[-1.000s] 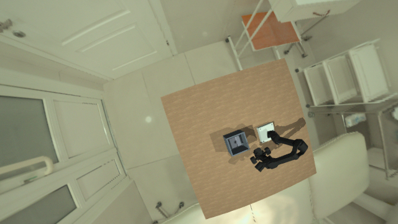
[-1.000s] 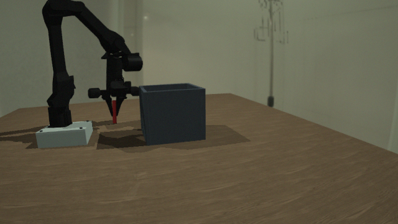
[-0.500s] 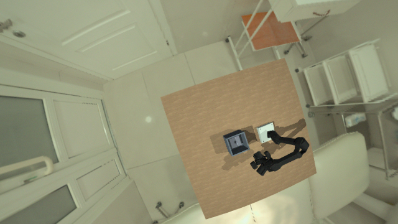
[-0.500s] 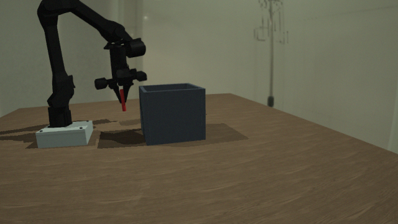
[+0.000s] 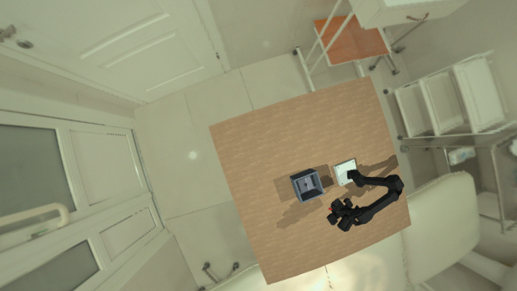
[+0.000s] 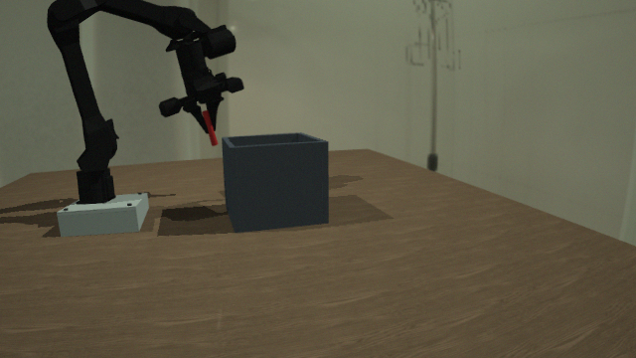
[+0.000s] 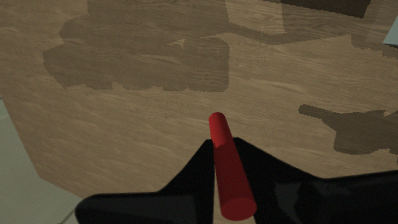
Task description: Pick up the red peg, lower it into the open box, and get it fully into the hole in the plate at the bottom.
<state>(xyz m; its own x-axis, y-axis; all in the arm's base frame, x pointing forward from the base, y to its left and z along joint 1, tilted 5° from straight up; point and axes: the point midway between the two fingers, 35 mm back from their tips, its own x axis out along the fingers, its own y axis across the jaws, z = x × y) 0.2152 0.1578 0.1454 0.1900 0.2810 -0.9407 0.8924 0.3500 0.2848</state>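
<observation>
My gripper tip is 18 cm to the left of the grey plate, 13 cm short of it and 9 cm above it. From my gripper tip the other things lie so: red peg 1 cm above.
</observation>
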